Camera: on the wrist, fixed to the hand. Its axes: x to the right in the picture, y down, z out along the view.
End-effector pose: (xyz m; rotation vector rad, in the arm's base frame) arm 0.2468 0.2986 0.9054 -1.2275 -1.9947 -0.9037
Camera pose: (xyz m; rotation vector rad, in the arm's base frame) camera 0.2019 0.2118 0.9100 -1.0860 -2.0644 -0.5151
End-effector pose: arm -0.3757 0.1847 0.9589 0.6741 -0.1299 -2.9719
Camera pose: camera -0.3322 0.2514 0.9020 0.6282 -0.6338 -2.9765
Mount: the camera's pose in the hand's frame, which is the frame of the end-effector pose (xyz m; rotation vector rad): -0.0220 -0.0690 -0.0658 0.3279 -0.0468 0.0187
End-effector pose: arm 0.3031 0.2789 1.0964 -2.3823 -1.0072 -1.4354
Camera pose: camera 0.2059 0.2896 1.0995 -2.1886 -1.1295 -1.1123
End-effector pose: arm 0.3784 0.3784 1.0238 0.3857 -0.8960 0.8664
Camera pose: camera 0.4598 0.3664 0.9709 0.6846 -0.8016 1.0281
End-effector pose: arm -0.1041 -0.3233 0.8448 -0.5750 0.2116 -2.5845
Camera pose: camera -0.1442 -0.2494 0.7947 -0.5071 -0.2184 -2.5100
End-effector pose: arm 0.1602 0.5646 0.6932 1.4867 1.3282 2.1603
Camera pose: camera 0.0952 0.5545 0.6208 1.6554 1.7227 1.9748
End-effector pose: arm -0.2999 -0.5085 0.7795 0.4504 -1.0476 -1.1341
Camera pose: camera -0.2801 -0.5296 0.6860 0.6737 -1.2830 -0.9619
